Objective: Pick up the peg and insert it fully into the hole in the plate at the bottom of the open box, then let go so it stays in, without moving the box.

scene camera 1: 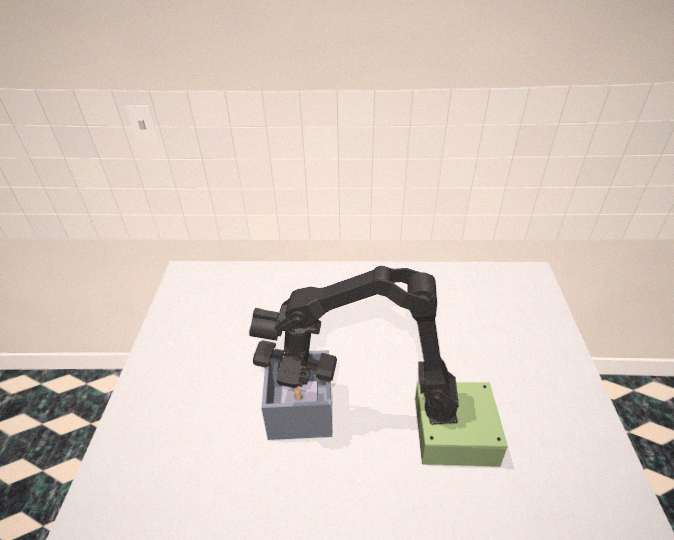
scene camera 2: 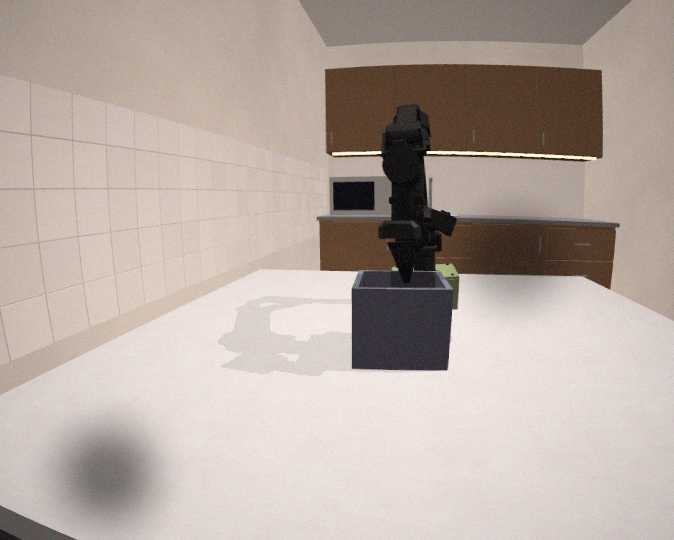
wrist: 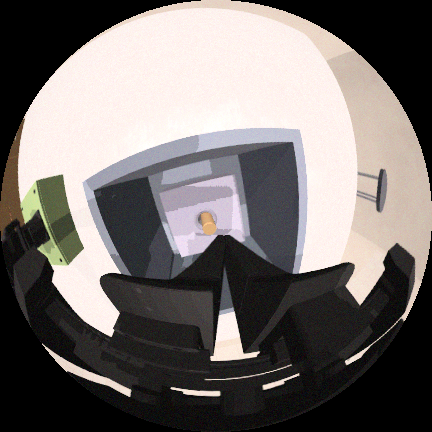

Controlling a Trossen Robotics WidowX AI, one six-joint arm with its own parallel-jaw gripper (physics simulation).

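Seen in the pictures: gripper, fingertip midpoint: point(scene camera 2: 406, 282) point(wrist: 222, 240); arm's base, link origin: point(scene camera 1: 441, 412) point(wrist: 40, 227).
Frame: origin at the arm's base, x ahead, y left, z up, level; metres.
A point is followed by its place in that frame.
Note:
An orange-tan peg point(scene camera 1: 298, 393) @(z 0.001, x 0.337, y -0.079 m) point(wrist: 208, 224) @(z 0.006, x 0.340, y -0.081 m) stands in the round hole of the pale lilac plate point(scene camera 1: 310, 388) @(z -0.024, x 0.308, y -0.109 m) point(wrist: 177, 202) @(z -0.024, x 0.312, y -0.058 m) at the bottom of the open box. Its upper part sticks out above the plate; how deep it sits cannot be told. The blue-grey box point(scene camera 1: 299, 421) @(z -0.007, x 0.336, y -0.006 m) point(scene camera 2: 400, 329) @(z -0.010, x 0.418, y -0.090 m) point(wrist: 302, 200) @(z 0.056, x 0.413, y -0.063 m) stands upright on the table. My gripper point(scene camera 2: 406, 280) @(z 0.051, x 0.346, y -0.077 m) point(wrist: 222, 240) @(z 0.051, x 0.346, y -0.077 m) is shut with nothing between its fingers. Its tips are at about the height of the box rim, above the peg and apart from it. In the scene camera 2 view the box wall hides the peg.
The green base block point(scene camera 1: 464, 416) @(z 0.001, x -0.052, y 0.015 m) point(scene camera 2: 450, 286) point(wrist: 59, 220) @(z -0.040, x 0.046, y -0.013 m) carries the arm, to the right of the box in the scene camera 1 view. The box walls rise around the plate on all sides. The white table point(scene camera 1: 196, 483) @(z -0.082, x 0.577, y 0.085 m) point(scene camera 2: 337, 450) @(z -0.082, x 0.641, y -0.170 m) bears both.

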